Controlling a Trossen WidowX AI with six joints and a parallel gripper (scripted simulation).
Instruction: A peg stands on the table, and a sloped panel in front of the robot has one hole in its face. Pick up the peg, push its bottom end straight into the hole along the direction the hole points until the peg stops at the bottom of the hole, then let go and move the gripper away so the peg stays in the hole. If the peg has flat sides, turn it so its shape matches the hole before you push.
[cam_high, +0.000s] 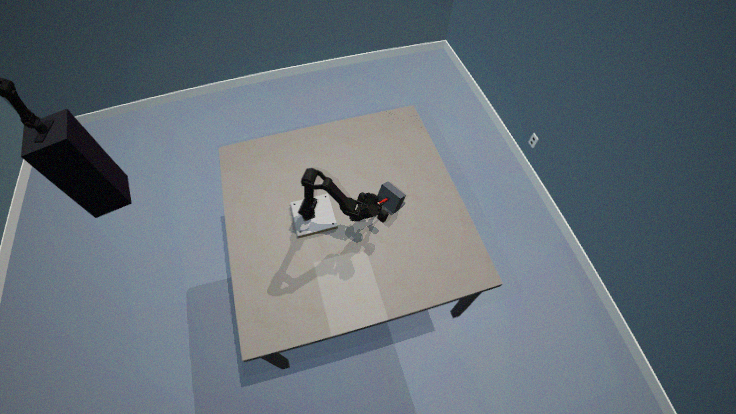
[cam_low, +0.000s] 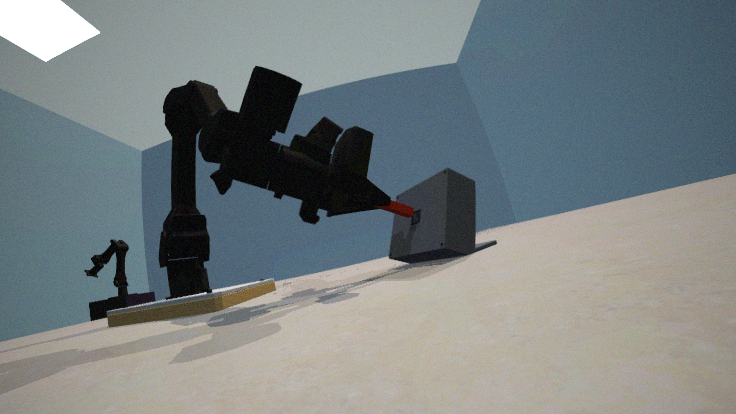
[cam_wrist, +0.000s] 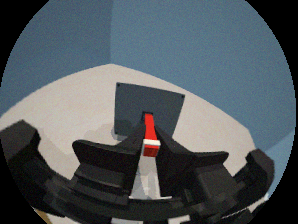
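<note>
The sloped panel lies 6 cm ahead of my gripper tip, 4 cm below it and 2 cm to the left of it. From my gripper tip the other things lie so: red peg: 2 cm behind, 1 cm to the right.
</note>
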